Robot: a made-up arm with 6 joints.
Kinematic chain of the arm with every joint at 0, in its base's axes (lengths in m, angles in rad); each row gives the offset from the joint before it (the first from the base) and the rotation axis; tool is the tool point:
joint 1: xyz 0 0 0.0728 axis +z
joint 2: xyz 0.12 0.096 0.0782 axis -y
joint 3: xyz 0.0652 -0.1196 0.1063 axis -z
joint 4: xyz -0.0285 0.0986 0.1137 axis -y
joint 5: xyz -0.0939 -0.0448 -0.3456 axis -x
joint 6: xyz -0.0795 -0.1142 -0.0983 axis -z
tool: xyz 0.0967 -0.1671 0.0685
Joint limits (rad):
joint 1: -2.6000..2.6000
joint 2: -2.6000..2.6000
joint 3: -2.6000..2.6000
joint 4: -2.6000..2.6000
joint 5: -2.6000..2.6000
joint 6: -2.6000..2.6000
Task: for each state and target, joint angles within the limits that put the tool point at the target. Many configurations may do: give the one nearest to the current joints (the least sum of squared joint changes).
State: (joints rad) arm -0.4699 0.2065 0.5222 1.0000 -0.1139 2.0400
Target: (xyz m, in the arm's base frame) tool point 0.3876 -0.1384 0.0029
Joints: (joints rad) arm -0.1401 0.6095 0.4366 1.0193 0.0346 2.3167
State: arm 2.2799 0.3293 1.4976 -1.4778 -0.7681 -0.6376
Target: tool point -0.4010 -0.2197 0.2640
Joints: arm 2.1569 0.2990 1.4665 -1.4097 -0.6443 -0.7876
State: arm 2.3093 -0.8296 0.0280 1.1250 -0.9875 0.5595
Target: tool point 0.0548 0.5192 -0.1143
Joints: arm 2.2441 -0.5199 0.4029 1.2046 -0.4805 0.4103
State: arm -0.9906 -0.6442 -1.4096 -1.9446 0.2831 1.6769
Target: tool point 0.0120 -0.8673 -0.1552
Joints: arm -1.2227 -1.5835 -1.8446 -1.9890 -0.3676 1.4327
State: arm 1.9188 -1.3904 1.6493 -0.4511 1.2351 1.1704
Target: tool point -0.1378 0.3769 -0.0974
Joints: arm 1.3993 -1.6619 2.0599 -0.3228 1.6162 0.8854
